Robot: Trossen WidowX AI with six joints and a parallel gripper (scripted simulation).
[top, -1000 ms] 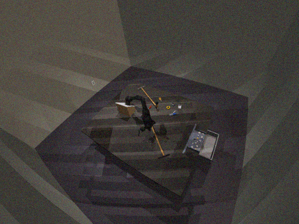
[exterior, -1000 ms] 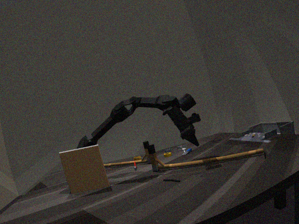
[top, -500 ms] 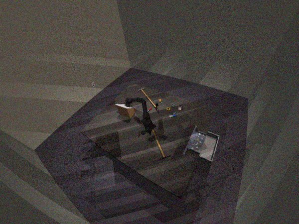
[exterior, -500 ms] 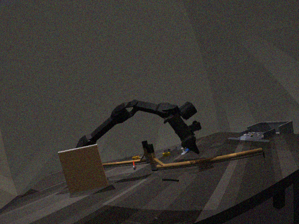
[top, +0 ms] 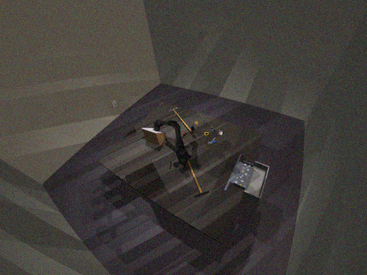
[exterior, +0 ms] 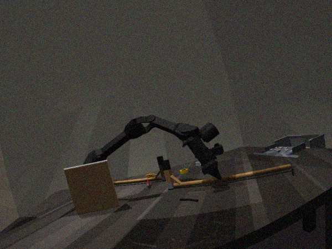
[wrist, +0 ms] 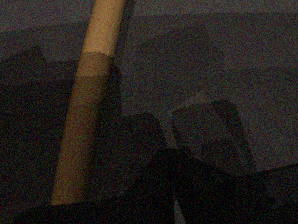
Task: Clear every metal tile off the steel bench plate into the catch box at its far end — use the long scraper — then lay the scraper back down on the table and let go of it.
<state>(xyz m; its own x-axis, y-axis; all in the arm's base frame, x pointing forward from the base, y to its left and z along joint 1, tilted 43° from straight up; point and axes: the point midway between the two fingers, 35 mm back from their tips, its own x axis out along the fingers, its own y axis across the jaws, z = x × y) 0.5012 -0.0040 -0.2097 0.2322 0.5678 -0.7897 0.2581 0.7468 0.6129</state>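
Right now the long scraper is 40 mm to the left of my gripper tip, 40 mm ahead of it and 30 mm above it. From my gripper tip the other things lie so: red-handled tool 350 mm to the left, 300 mm behind, 20 mm below; blue piece 450 mm to the left, 40 mm ahead, 30 mm below; yellow ring 520 mm to the left, 80 mm behind, 30 mm below.
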